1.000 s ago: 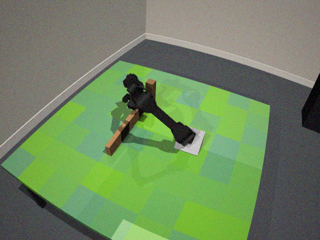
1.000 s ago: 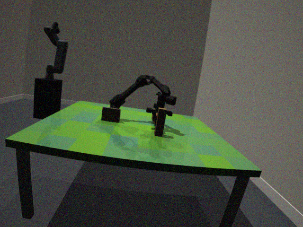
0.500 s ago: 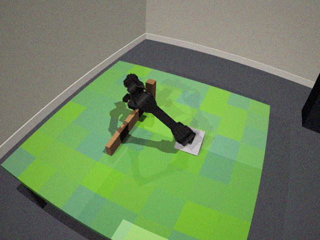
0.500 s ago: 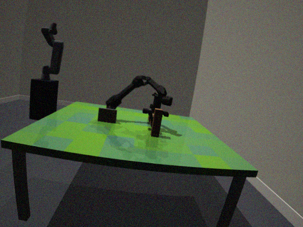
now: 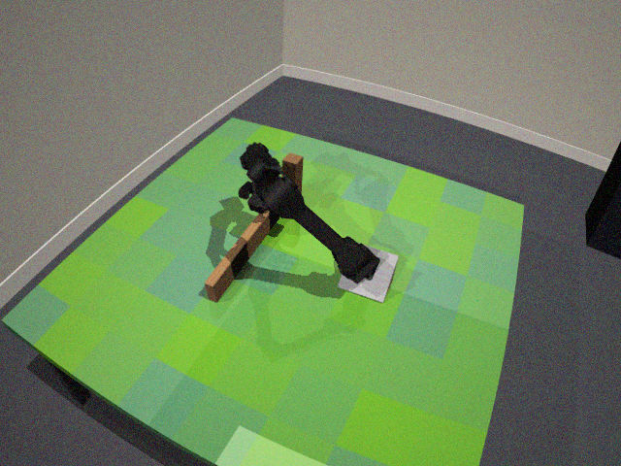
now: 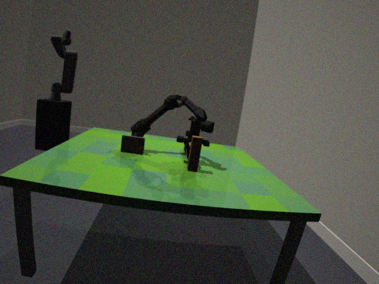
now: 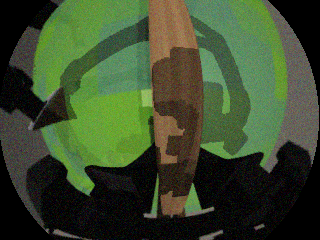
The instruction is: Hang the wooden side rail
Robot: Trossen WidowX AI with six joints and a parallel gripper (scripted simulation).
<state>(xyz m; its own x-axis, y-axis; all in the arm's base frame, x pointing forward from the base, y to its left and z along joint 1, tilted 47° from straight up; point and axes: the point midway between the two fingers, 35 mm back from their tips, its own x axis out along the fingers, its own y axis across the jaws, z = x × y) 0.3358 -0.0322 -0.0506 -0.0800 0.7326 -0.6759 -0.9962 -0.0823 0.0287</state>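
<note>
My gripper tip is 10 mm short of the headboard post, 150 mm to the left of it and 40 mm below it.
</note>
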